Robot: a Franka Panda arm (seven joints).
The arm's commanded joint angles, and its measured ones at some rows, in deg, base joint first. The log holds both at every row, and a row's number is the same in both.
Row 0, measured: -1.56, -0.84, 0.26, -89.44, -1.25, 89.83, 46.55
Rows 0 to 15, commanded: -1.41, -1.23, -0.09, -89.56, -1.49, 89.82, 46.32; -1.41, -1.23, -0.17, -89.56, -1.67, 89.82, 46.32; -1.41, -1.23, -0.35, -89.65, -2.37, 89.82, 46.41; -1.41, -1.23, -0.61, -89.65, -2.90, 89.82, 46.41; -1.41, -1.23, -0.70, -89.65, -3.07, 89.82, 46.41; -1.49, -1.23, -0.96, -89.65, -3.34, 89.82, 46.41; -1.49, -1.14, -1.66, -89.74, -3.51, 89.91, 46.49; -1.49, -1.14, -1.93, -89.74, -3.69, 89.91, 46.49; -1.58, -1.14, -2.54, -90.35, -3.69, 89.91, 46.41; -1.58, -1.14, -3.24, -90.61, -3.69, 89.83, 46.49; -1.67, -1.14, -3.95, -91.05, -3.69, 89.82, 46.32; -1.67, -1.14, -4.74, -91.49, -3.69, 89.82, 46.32; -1.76, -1.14, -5.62, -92.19, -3.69, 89.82, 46.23; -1.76, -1.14, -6.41, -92.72, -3.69, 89.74, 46.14; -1.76, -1.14, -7.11, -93.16, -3.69, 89.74, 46.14; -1.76, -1.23, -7.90, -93.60, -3.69, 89.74, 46.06
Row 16, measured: -1.81, -0.81, -6.15, -91.98, -2.85, 89.81, 46.55
